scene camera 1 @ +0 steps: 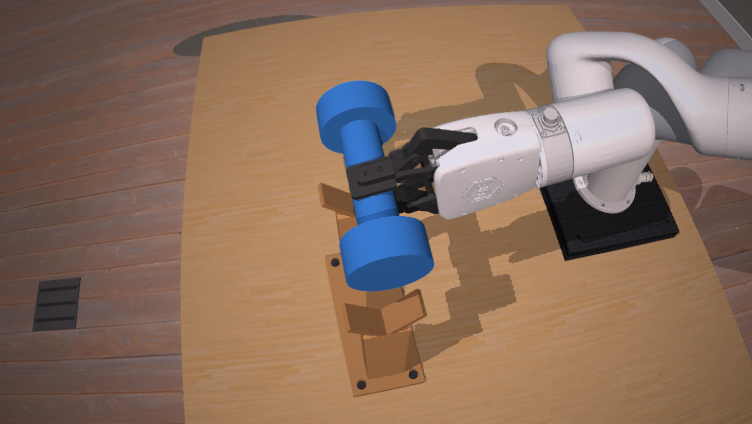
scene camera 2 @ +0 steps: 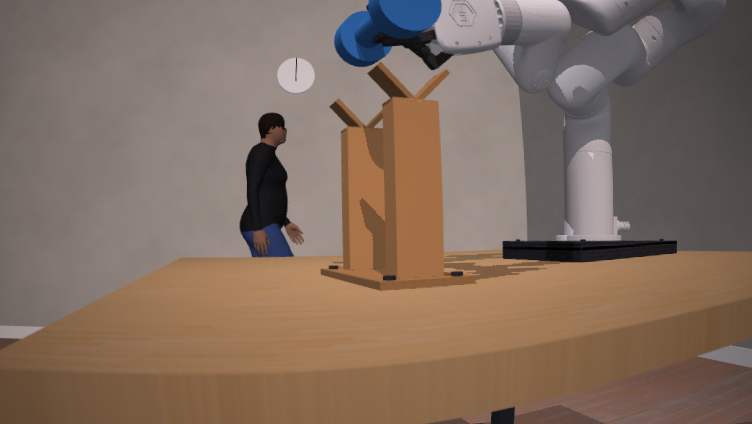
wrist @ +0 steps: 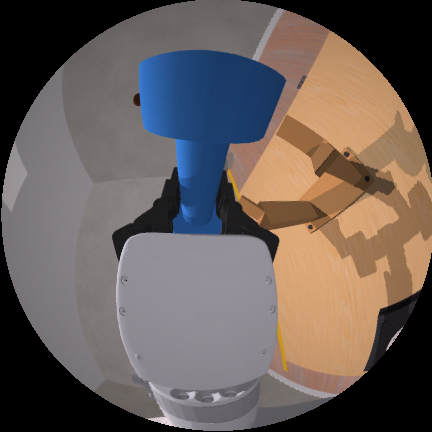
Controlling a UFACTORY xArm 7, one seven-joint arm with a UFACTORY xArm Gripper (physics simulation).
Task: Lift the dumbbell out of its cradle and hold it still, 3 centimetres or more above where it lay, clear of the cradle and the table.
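Pixels of known places: gripper, fingertip midpoint: (scene camera 1: 354, 196) (scene camera 2: 372, 21) (wrist: 199, 178); arm's base, link origin: (scene camera 1: 603, 183) (scene camera 2: 588, 241).
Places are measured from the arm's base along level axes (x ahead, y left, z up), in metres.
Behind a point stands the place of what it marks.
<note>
The blue dumbbell (scene camera 1: 386, 255) {x 0.422, y 0.245, z 0.316 m} (scene camera 2: 363, 47) {x 0.433, y 0.092, z 0.272 m} (wrist: 210, 95) hangs in the air above the wooden cradle (scene camera 1: 389, 355) {x 0.419, y 0.255, z 0.078 m} (scene camera 2: 416, 189) {x 0.426, y 0.256, z 0.066 m} (wrist: 290, 214) {x 0.413, y 0.225, z 0.091 m}. In scene camera 2, a gap shows between the dumbbell and the cradle's V-shaped tops, and the near weight is partly cut off by the frame's top edge. My gripper (scene camera 1: 372, 179) {x 0.440, y 0.163, z 0.282 m} (wrist: 199, 178) {x 0.440, y 0.163, z 0.282 m} is shut on the dumbbell's handle, with black fingers on both sides of it. In scene camera 1 the dumbbell hides part of the cradle. The far finger is mostly hidden there.
The cradle stands on the wooden table (scene camera 1: 252, 158) {x 0.600, y -0.158, z -0.028 m} (scene camera 2: 210, 326) {x 0.618, y 0.444, z -0.028 m} (wrist: 320, 300) {x 0.165, y 0.304, z -0.028 m}, its two posts rising from a base plate. The arm's black base plate (scene camera 1: 621, 237) {x 0.008, y 0.110, z 0.000 m} (scene camera 2: 581, 251) {x 0.113, y 0.120, z -0.011 m} is to the right. A person (scene camera 2: 265, 179) stands behind the table in scene camera 2.
</note>
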